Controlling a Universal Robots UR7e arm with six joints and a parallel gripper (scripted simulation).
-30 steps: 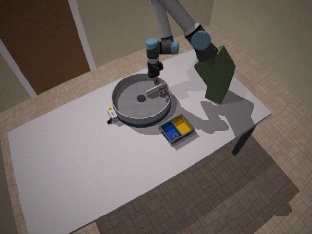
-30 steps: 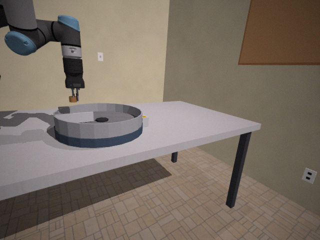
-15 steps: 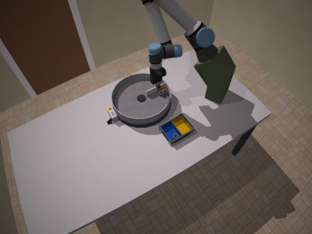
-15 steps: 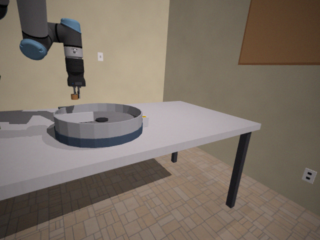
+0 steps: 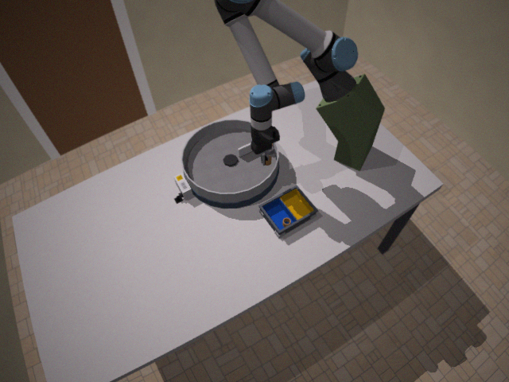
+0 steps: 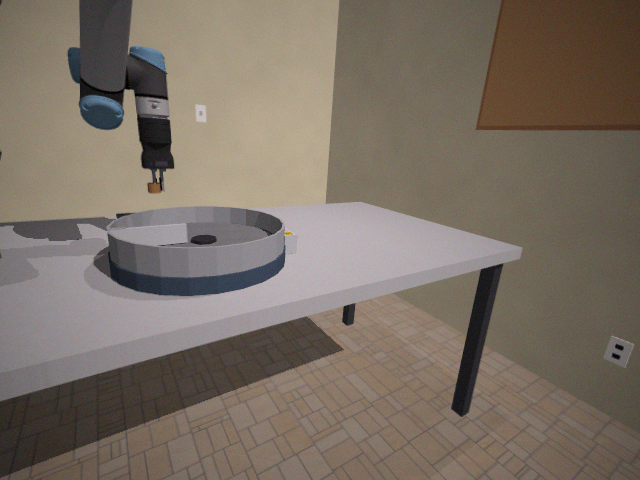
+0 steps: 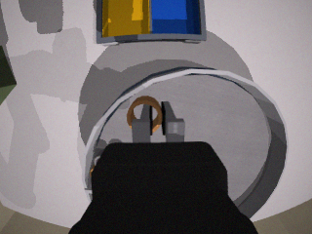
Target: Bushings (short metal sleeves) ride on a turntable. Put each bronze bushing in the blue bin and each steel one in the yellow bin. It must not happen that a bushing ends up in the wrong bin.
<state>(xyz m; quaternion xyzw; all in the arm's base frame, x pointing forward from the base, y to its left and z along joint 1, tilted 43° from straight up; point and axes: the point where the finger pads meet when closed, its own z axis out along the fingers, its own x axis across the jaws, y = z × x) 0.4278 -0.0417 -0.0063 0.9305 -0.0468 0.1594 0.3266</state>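
My hand is 17 cm to the right of the blue bin, 16 cm above it and 3 cm short of it. From my hand the other things lie so: grey turntable (18 cm to the right, 13 cm below, 4 cm ahead).
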